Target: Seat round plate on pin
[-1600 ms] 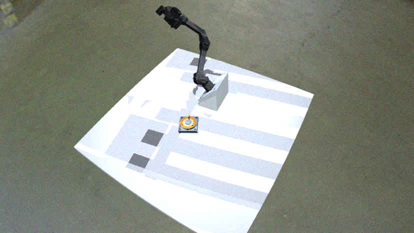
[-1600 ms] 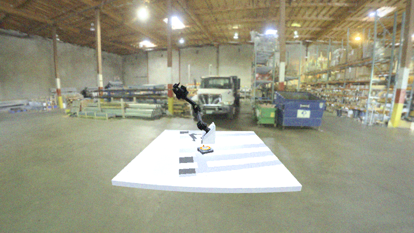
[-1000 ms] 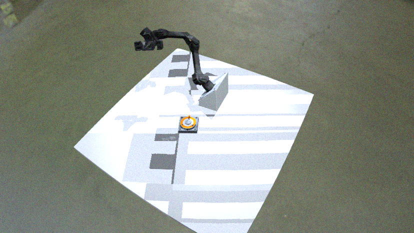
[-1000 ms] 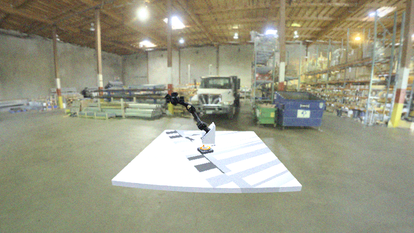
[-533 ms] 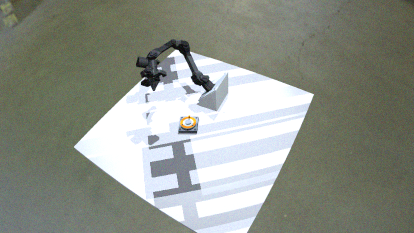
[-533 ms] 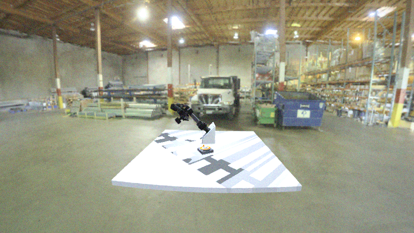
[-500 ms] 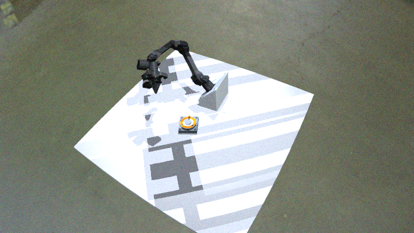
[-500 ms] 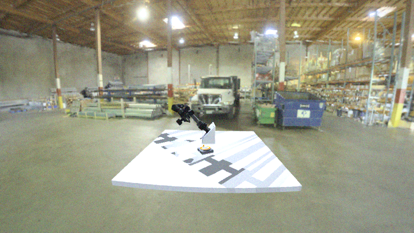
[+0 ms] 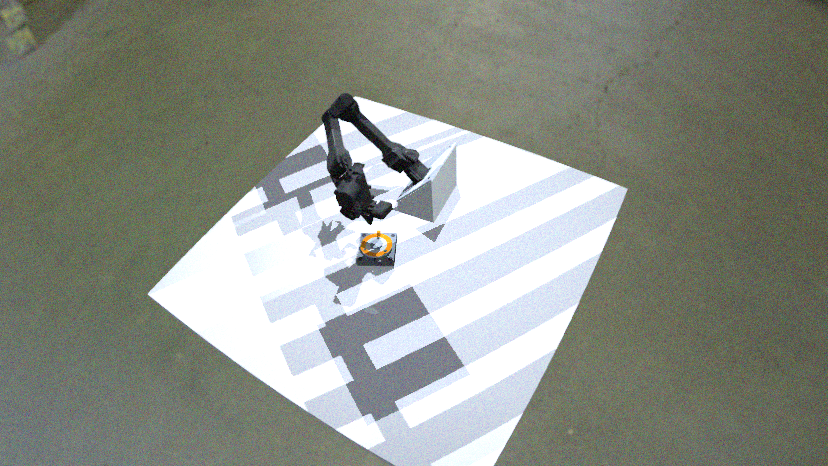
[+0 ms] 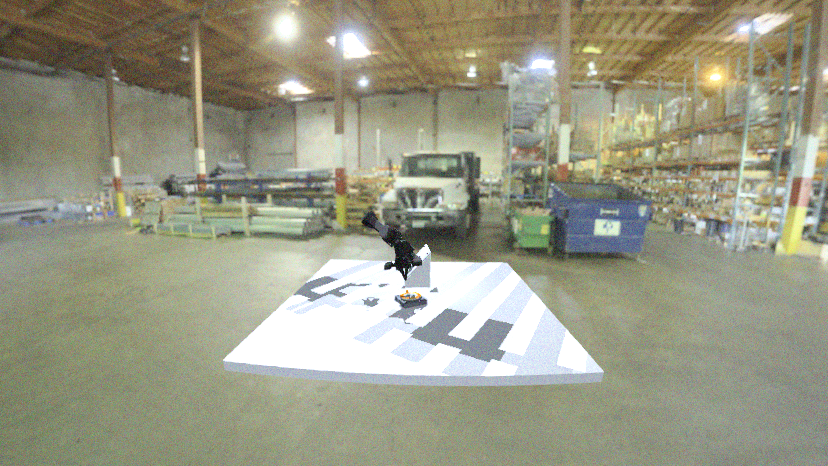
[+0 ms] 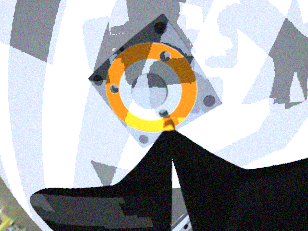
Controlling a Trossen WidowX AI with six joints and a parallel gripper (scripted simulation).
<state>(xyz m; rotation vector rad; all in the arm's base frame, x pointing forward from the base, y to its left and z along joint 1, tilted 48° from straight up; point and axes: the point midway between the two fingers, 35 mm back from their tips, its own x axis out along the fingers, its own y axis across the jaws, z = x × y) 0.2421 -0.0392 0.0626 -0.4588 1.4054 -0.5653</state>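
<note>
Now: gripper tip 80 mm above the square grey base, 20 mm to the right of it and 20 mm short of it.
</note>
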